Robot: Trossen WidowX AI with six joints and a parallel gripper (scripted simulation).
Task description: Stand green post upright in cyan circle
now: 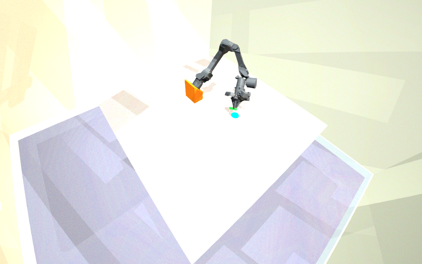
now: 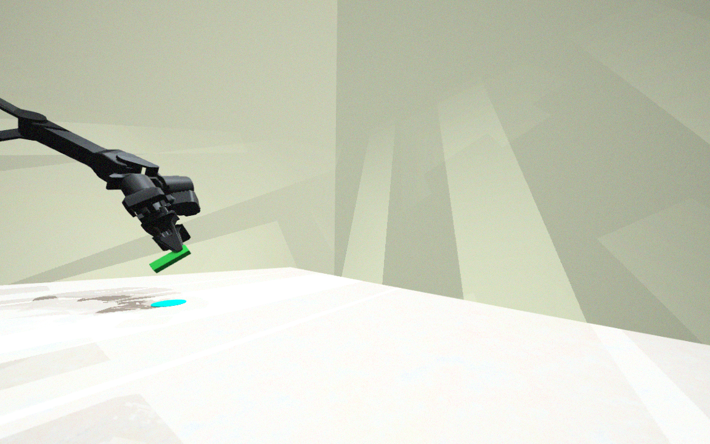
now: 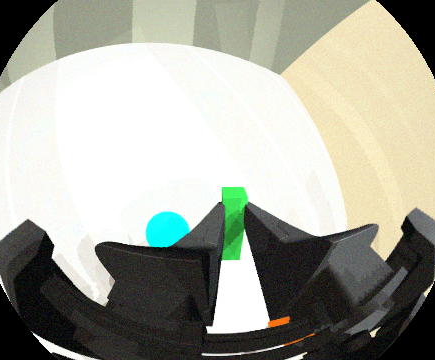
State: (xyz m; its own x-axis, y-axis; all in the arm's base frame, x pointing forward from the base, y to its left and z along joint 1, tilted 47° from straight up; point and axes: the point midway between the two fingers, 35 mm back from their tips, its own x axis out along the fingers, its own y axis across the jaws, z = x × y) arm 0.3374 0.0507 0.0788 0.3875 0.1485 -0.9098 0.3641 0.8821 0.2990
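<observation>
The cyan circle lies 11 cm below my gripper tip, 4 cm to the left of it and 1 cm behind it. From my gripper tip the other things lie so: green post (2 cm behind, 1 cm below).
</observation>
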